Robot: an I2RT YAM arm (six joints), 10 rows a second.
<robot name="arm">
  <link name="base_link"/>
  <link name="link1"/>
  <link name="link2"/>
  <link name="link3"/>
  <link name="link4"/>
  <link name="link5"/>
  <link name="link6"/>
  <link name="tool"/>
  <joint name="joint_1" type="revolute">
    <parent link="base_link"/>
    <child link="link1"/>
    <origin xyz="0 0 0.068" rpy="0 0 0"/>
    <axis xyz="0 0 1"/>
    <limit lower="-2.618" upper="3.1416"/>
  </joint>
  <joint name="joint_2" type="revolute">
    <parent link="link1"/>
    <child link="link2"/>
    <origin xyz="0.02 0.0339 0.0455" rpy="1.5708 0 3.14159"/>
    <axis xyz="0 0 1"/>
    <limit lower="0" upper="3.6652"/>
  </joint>
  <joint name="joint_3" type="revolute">
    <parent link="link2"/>
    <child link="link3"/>
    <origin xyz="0.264 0 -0.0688" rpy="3.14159 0 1.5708"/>
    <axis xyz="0 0 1"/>
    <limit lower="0" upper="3.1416"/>
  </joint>
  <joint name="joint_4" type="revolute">
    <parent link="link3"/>
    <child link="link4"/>
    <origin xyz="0.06 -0.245 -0.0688" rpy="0 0 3.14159"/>
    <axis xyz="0 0 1"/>
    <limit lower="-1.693" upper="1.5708"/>
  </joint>
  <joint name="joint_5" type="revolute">
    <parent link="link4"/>
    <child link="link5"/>
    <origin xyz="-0.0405 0.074 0.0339" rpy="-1.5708 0 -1.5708"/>
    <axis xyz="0 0 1"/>
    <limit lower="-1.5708" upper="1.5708"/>
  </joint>
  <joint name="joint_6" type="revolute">
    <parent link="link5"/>
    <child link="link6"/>
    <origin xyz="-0.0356 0 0.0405" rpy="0 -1.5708 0"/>
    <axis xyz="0 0 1"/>
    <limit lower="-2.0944" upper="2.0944"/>
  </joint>
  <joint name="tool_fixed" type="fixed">
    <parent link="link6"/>
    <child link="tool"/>
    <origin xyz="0 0 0" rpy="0 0 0"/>
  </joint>
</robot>
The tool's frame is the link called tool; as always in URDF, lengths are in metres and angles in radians.
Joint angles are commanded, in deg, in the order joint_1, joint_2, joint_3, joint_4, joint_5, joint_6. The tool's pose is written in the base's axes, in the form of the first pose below.
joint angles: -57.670, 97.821, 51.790, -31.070, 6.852, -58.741
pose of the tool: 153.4, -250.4, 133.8; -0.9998, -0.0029, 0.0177; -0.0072, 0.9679, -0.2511; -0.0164, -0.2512, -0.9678
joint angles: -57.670, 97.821, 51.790, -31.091, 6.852, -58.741
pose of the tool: 153.4, -250.3, 133.8; -0.9998, -0.0029, 0.0175; -0.0072, 0.9680, -0.2508; -0.0162, -0.2509, -0.9679
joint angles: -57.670, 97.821, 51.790, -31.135, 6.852, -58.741
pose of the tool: 153.4, -250.3, 133.8; -0.9998, -0.0030, 0.0171; -0.0072, 0.9682, -0.2502; -0.0158, -0.2502, -0.9681
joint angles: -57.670, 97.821, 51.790, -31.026, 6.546, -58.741
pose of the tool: 153.6, -250.3, 133.8; -0.9997, -0.0028, 0.0227; -0.0084, 0.9685, -0.2490; -0.0212, -0.2491, -0.9682
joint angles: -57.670, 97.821, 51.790, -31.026, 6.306, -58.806
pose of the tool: 153.8, -250.3, 133.8; -0.9996, -0.0040, 0.0262; -0.0104, 0.9690, -0.2469; -0.0244, -0.2470, -0.9687
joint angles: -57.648, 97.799, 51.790, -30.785, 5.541, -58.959
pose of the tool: 154.5, -250.3, 133.9; -0.9992, -0.0067, 0.0401; -0.0163, 0.9697, -0.2438; -0.0373, -0.2442, -0.9690
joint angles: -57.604, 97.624, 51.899, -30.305, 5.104, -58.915
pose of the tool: 155.6, -251.2, 135.4; -0.9985, -0.0051, 0.0537; -0.0184, 0.9679, -0.2507; -0.0507, -0.2513, -0.9666
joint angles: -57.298, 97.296, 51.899, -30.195, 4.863, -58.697
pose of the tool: 157.1, -250.3, 137.0; -0.9980, -0.0055, 0.0626; -0.0213, 0.9669, -0.2544; -0.0591, -0.2553, -0.9651
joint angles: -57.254, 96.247, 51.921, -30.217, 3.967, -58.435
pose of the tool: 157.6, -249.5, 142.1; -0.9963, 0.0002, 0.0856; -0.0222, 0.9651, -0.2610; -0.0827, -0.2620, -0.9615
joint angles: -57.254, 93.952, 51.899, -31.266, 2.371, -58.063
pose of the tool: 156.6, -246.2, 152.4; -0.9927, 0.0082, 0.1203; -0.0240, 0.9643, -0.2636; -0.1182, -0.2646, -0.9571
